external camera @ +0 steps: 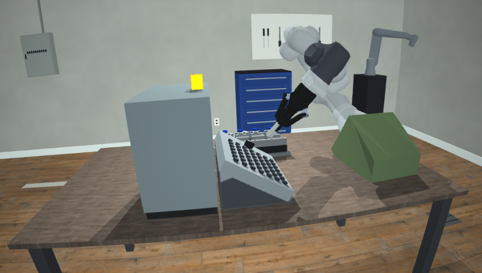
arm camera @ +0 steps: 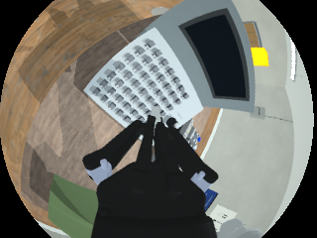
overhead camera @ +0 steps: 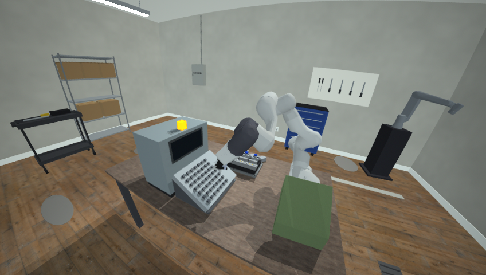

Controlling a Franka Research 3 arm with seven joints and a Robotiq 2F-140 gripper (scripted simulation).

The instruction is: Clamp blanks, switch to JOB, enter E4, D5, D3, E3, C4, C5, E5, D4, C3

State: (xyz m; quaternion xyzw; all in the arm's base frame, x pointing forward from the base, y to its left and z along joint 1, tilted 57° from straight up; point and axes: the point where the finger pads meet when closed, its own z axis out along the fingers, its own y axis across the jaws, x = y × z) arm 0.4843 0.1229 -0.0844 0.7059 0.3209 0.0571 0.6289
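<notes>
Right now the key D3 is 80 mm ahead of my hand, 30 mm to the left of it and 110 mm below it. From my hand the other things lie so: black selector knob 60 mm ahead, 160 mm to the right, 100 mm below; sloped keypad 100 mm ahead, 50 mm to the right, 150 mm below.
</notes>
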